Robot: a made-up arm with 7 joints. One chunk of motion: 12 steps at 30 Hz.
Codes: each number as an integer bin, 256 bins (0 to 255) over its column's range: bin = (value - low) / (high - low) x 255, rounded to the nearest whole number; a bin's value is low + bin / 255 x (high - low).
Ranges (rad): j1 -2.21..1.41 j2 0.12..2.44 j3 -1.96..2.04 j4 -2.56..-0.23 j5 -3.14..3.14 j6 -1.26..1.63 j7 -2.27..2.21
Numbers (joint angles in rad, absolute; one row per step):
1: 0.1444 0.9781 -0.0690 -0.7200 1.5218 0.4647 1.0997
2: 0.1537 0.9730 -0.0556 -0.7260 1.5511 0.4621 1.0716
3: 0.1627 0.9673 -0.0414 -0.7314 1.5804 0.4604 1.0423
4: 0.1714 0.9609 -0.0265 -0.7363 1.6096 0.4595 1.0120
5: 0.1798 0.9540 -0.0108 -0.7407 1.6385 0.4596 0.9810
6: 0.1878 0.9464 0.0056 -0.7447 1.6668 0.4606 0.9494
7: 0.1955 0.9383 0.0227 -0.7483 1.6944 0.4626 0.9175
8: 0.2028 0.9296 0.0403 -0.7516 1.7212 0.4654 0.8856
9: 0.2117 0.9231 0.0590 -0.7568 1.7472 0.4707 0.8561
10: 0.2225 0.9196 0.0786 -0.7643 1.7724 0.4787 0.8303
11: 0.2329 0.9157 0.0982 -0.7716 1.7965 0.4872 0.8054
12: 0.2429 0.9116 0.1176 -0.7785 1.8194 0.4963 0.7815
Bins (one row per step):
1: 166 94 121 201 189 152 192
2: 167 94 121 201 190 152 190
3: 167 93 122 200 192 152 189
4: 168 92 123 200 193 152 187
5: 168 92 124 199 194 152 185
6: 169 91 125 199 195 152 183
7: 169 90 126 198 196 152 181
8: 170 89 128 198 197 152 180
9: 171 88 129 197 198 153 178
10: 171 88 130 197 199 153 176
11: 172 87 131 196 200 154 175
12: 173 87 132 195 201 155 174

